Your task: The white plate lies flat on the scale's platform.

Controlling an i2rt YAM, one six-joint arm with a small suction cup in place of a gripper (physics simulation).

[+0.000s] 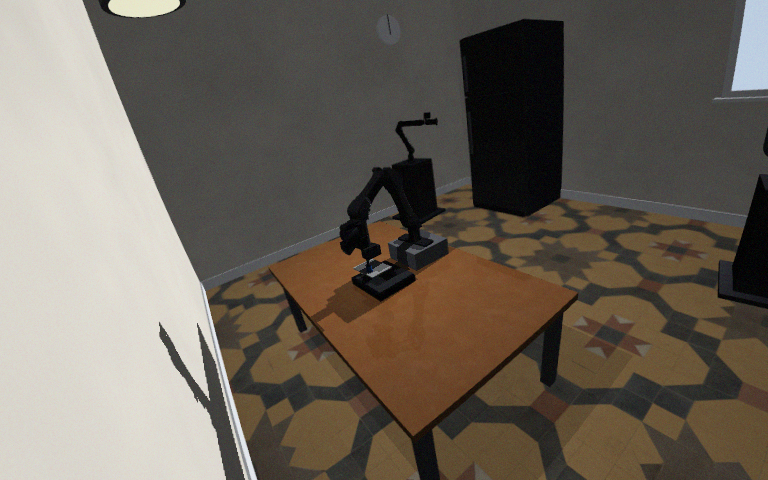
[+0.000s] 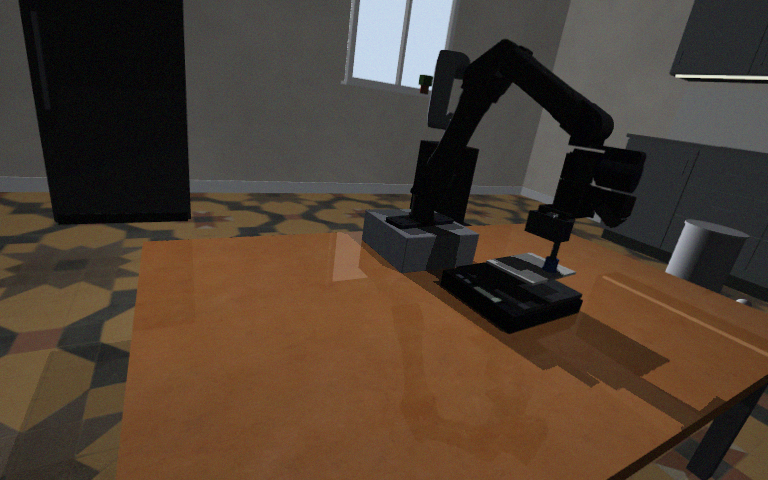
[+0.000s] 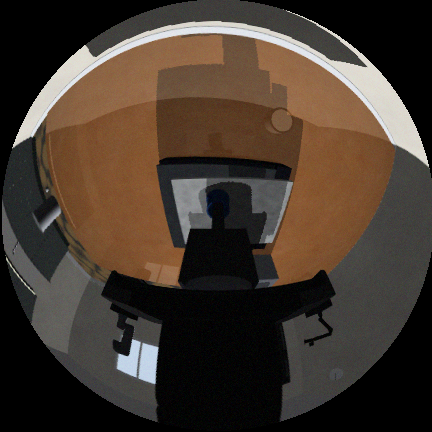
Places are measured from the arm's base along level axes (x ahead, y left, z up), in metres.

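Pixels of known places: hand at its tool point: (image 1: 370,273) (image 2: 547,274) (image 3: 217,195); arm's base at its link origin: (image 1: 415,240) (image 2: 420,222).
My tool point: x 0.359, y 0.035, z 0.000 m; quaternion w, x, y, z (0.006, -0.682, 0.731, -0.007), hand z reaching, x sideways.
Note:
Ahead of a thing's pixels: the offset from my tool point to its top centre. Level surfaces: height alone.
The white plate @(0.031 m back, 0.018 m right, 0.011 m up) (image 1: 380,271) (image 2: 523,274) (image 3: 275,200) is a thin, flat, square sheet. It sits level over the platform of the black scale @(0.069 m back, 0.006 m right, 0.046 m down) (image 1: 382,285) (image 2: 515,305) (image 3: 165,201) and overhangs the scale's far edge a little. I cannot tell whether it rests on the platform or hangs just above it. My blue suction cup (image 1: 369,269) (image 2: 552,265) (image 3: 217,200) presses down on the plate's top near one side and holds it. The arm's shadow covers part of the plate.
The arm's grey base block (image 1: 419,252) (image 2: 415,245) stands right behind the scale. The wooden table @(0.092 m down) (image 1: 454,324) (image 2: 287,357) stretches wide in front. A black fridge (image 1: 515,114) and a pedestal with a second arm (image 1: 417,186) stand off the table.

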